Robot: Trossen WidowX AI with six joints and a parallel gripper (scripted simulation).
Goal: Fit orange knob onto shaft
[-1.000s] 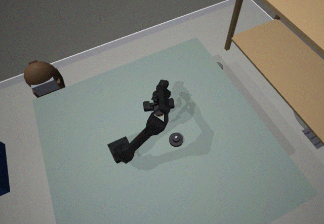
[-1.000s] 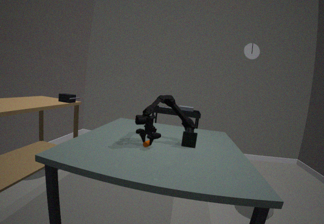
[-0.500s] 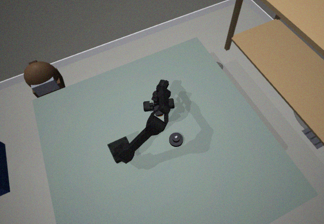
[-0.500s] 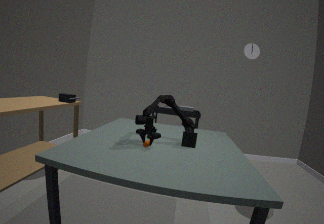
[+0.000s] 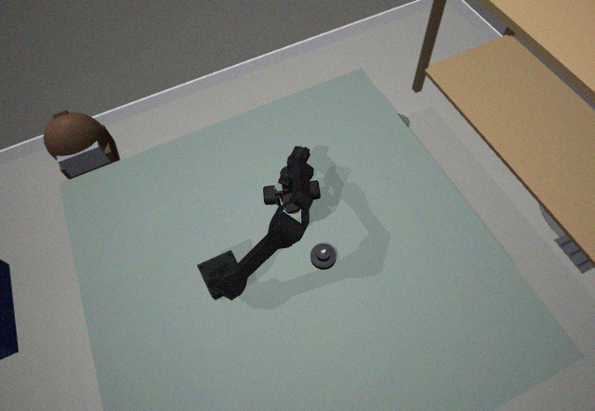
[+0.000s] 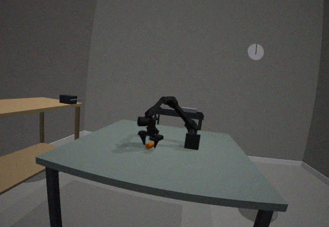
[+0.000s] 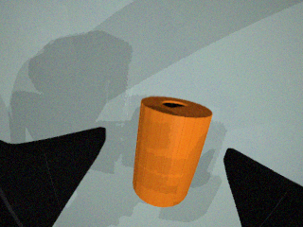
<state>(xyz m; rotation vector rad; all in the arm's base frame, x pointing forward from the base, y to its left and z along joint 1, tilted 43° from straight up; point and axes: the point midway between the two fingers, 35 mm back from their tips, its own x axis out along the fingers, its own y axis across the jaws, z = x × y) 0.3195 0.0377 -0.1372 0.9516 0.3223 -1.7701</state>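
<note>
The orange knob lies 1 cm to the left of my gripper tip and 1 cm above it. From my gripper tip the other things lie so: dark round pedestal: 2 cm behind, 22 cm to the right, 2 cm above.
</note>
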